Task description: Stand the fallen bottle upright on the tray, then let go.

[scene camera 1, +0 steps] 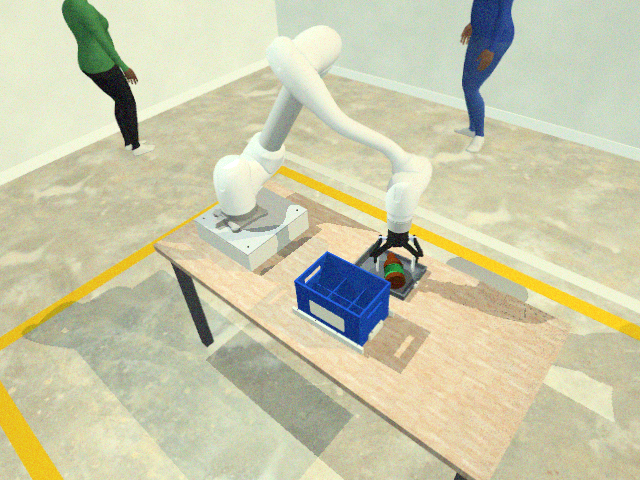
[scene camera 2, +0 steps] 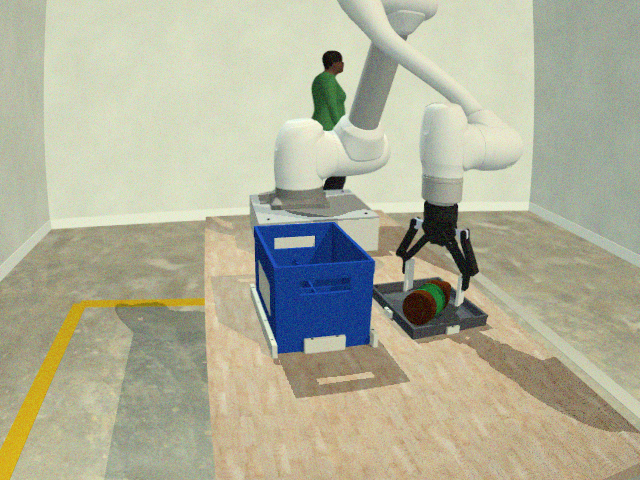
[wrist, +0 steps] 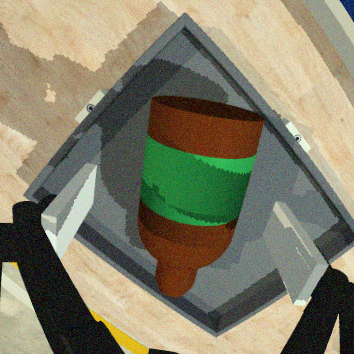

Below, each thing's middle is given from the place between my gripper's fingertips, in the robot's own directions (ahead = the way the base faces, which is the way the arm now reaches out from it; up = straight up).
Labels:
My gripper is now 10 mm above the brown bottle (scene camera 2: 419,307).

